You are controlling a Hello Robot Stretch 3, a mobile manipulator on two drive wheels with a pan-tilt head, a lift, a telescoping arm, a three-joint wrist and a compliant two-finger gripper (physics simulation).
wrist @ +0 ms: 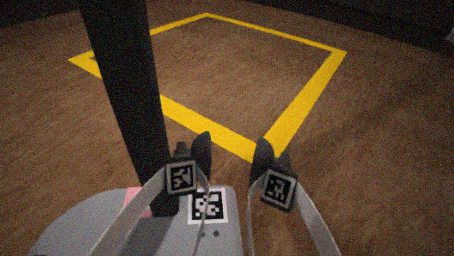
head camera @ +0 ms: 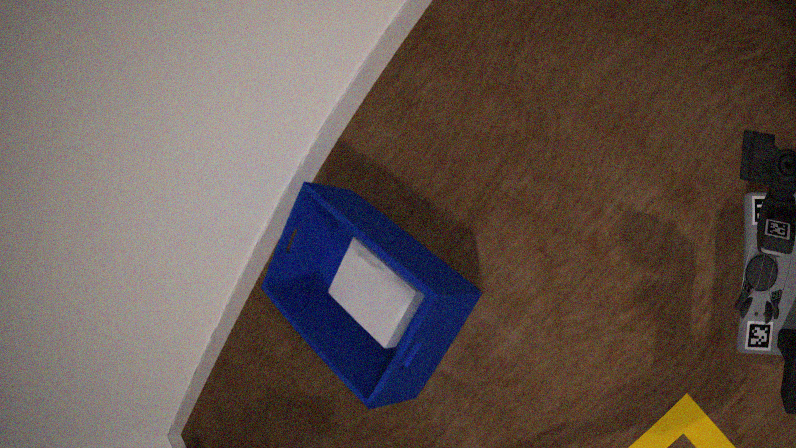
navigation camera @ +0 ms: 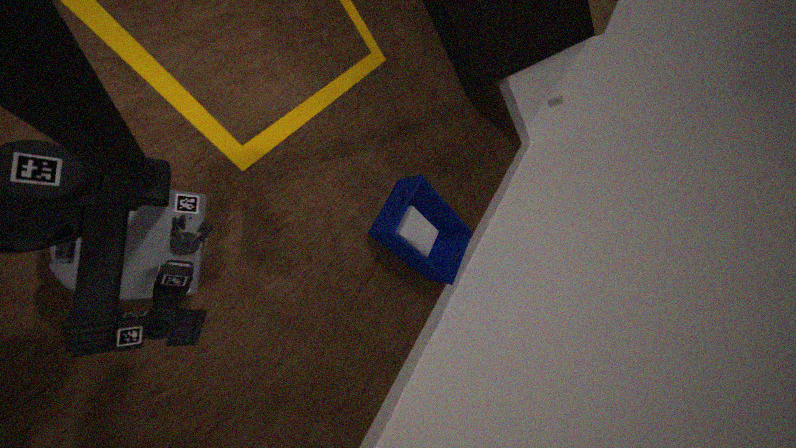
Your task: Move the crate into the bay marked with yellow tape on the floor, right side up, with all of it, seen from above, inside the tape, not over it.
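The blue crate stands on the floor, open side up, with its far end close to or against the wall's skirting. A white block-like thing lies inside it. The yellow tape marks a four-sided bay on the floor; the crate is outside it, a stretch of floor apart. My gripper is open and empty, over my base, well away from the crate. In the wrist view its fingertips overlap the near corner of the tape. The crate does not show in the wrist view.
A pale wall runs behind the crate. A dark cabinet stands by the wall near the bay. My base is below the gripper, and my black mast hides part of the tape in the wrist view.
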